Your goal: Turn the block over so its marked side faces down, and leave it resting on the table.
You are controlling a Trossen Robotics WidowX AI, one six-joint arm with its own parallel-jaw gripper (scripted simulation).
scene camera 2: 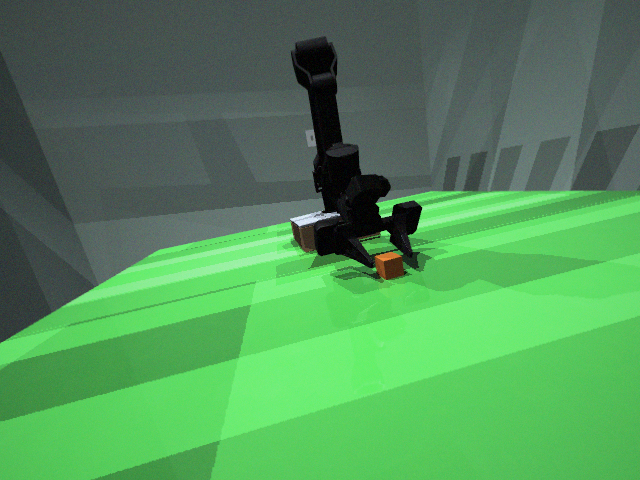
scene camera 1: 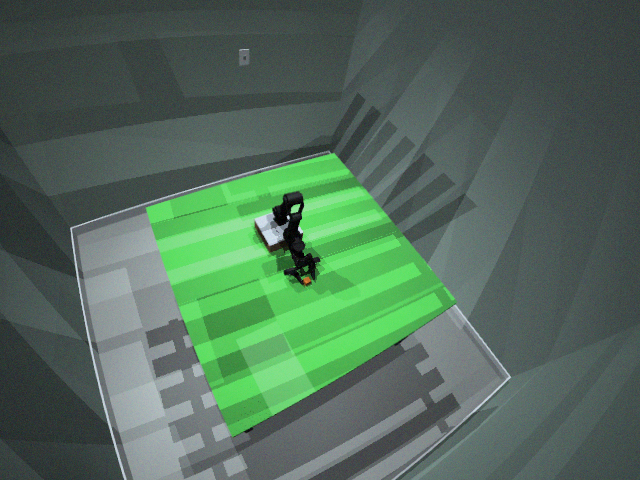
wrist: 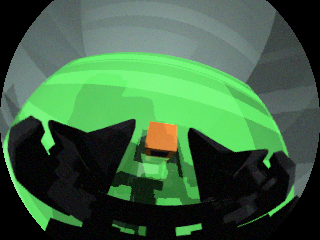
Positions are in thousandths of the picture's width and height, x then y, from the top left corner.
Labels:
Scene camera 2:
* my gripper: 613,543
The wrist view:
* my gripper: 508,531
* orange block: 505,590

